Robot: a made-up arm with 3 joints.
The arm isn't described. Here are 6 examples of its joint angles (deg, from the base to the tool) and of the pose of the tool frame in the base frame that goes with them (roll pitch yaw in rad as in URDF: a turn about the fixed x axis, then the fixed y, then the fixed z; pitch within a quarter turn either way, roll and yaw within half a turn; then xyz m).
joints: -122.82 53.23 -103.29
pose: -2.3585 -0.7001 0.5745 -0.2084 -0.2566 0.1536
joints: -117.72 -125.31 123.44
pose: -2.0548 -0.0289 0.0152 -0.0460 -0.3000 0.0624
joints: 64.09 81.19 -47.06
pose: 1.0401 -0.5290 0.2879 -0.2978 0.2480 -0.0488
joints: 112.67 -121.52 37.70
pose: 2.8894 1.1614 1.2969 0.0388 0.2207 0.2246
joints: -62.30 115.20 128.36
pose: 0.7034 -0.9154 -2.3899 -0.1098 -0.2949 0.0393
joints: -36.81 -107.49 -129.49
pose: 0.3872 0.5264 2.2527 -0.1248 -0.1365 -0.1778
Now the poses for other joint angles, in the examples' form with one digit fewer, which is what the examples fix.
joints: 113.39 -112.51 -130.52
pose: -2.333 -0.958 -2.479 -0.125 0.235 0.189
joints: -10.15 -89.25 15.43
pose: -0.050 -0.170 -1.284 0.000 0.090 -0.233
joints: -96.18 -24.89 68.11
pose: -1.718 0.749 -0.101 -0.265 -0.287 -0.100
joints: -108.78 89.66 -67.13
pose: -1.924 0.371 -0.133 -0.271 -0.258 0.132
